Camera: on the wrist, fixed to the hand. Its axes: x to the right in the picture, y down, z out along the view.
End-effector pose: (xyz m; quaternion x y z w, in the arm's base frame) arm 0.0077 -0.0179 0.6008 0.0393 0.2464 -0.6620 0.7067
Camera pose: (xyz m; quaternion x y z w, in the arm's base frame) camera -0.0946 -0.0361 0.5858 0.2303 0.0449 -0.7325 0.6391
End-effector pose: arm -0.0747 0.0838 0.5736 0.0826 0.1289 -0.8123 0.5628
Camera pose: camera -0.1727 0.1067 0.5437 0.2345 -0.1089 -0.8367 0.4827
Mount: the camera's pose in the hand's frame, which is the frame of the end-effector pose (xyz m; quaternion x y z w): 0.0225 -0.0958 -0.0365 0.2884 -0.0021 -0.0396 0.9567
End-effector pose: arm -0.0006 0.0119 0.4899 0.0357 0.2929 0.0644 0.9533
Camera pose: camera 0.0071 -0.0785 0.4372 0.2976 0.2982 -0.0607 0.9049
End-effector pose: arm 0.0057 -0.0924 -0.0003 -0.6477 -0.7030 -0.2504 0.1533
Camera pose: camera -0.0954 -0.0971 0.0274 -0.5481 -0.7708 -0.0415 0.3221
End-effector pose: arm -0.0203 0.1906 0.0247 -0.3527 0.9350 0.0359 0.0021
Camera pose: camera 0.0268 0.1015 0.0542 -0.3738 0.8909 -0.2347 0.1071
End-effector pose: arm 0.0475 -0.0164 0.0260 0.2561 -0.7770 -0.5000 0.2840
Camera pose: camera 0.0680 -0.0901 -0.0458 0.3566 -0.8780 -0.2660 0.1764
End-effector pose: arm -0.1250 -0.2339 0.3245 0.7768 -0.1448 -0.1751 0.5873
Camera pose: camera -0.0868 -0.1864 0.2390 0.9179 -0.1595 -0.1506 0.3306
